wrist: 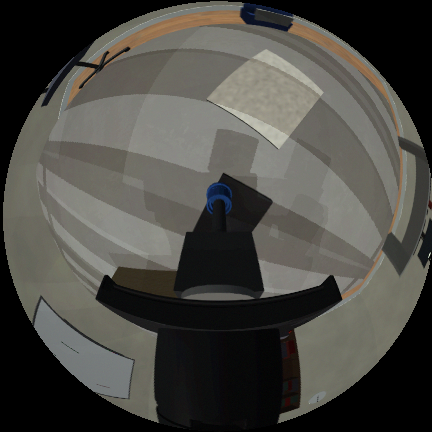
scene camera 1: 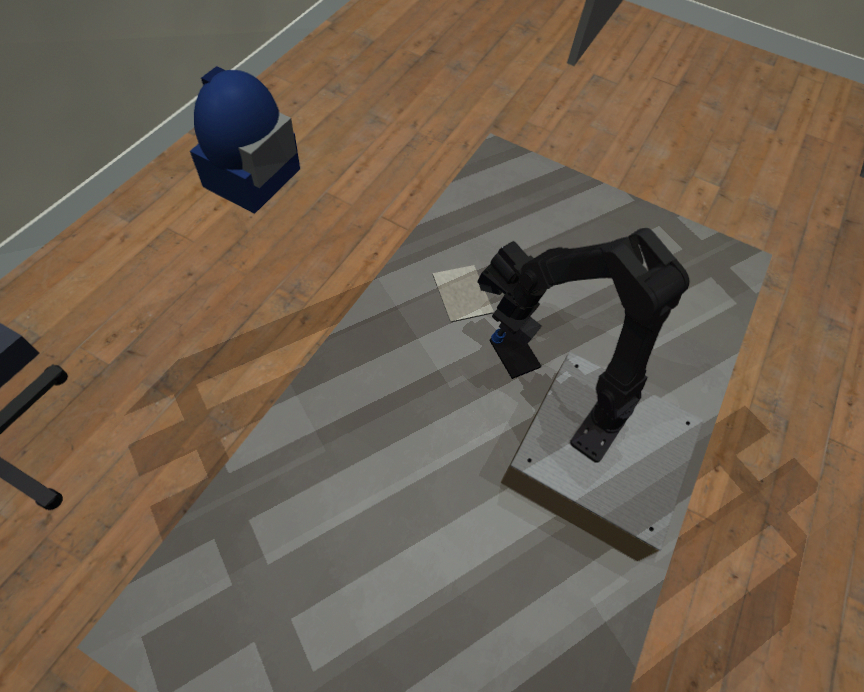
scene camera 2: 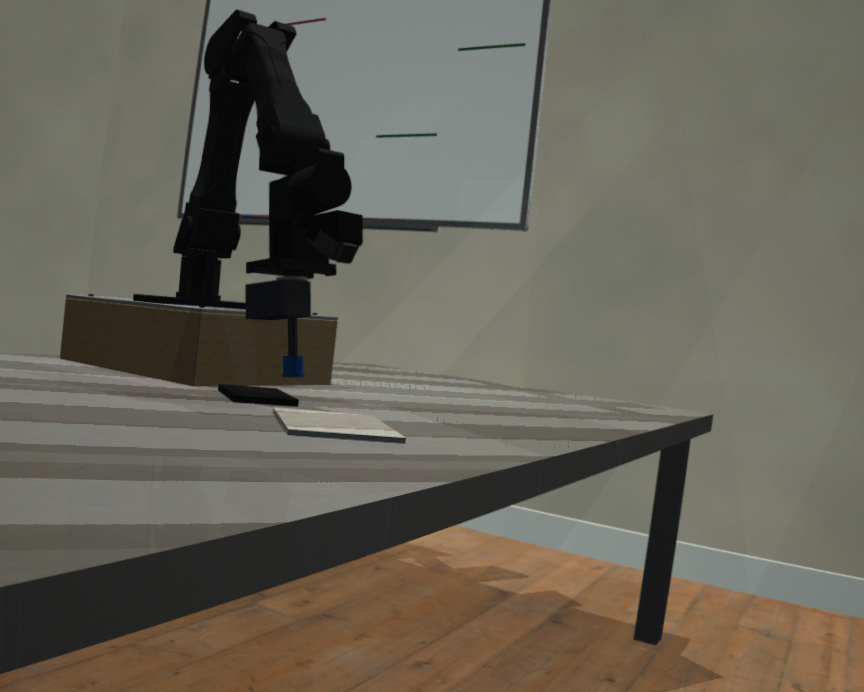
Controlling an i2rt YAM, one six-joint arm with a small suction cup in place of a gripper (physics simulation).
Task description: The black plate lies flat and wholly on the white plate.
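Places are measured from the arm's base along level axes (x ahead, y left, z up), in centimetres.
Where they show: hand, tool point: (wrist: 218,193) (scene camera 1: 497,338) (scene camera 2: 293,377); arm's base, link origin: (scene camera 1: 605,419) (scene camera 2: 197,305).
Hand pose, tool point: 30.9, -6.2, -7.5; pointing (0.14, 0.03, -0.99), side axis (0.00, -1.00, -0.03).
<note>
Things, the pixels of their top centre, and the offset from my tool point, as dx, dy, dz.
- black plate, top centre: (scene camera 2: 257,391) (wrist: 228,221) (scene camera 1: 515,352) -5.2, -1.3, -2.6
- white plate, top centre: (scene camera 2: 334,421) (wrist: 274,87) (scene camera 1: 462,292) +15.5, -7.6, -2.9
The black plate (scene camera 1: 516,358) (scene camera 2: 258,395) (wrist: 250,200) lies flat on the table, between the arm's base and the white plate. The white plate (scene camera 1: 461,294) (scene camera 2: 338,424) (wrist: 266,97) lies flat on the table, apart from the black plate. My blue suction cup (scene camera 1: 497,336) (scene camera 2: 292,366) (wrist: 219,195) points down and is open, with nothing on it. It hangs a little above the table near one end of the black plate, with a gap below it in the second scene view. The cup's stem and mount hide part of the black plate in the wrist view.
The arm stands on a box-like base (scene camera 1: 641,461) (scene camera 2: 266,346) beside the black plate. The table's edge (scene camera 2: 504,472) runs beyond the white plate. A blue chair-like object (scene camera 1: 237,129) stands on the floor past the table. A whiteboard (scene camera 2: 432,180) hangs on the wall.
</note>
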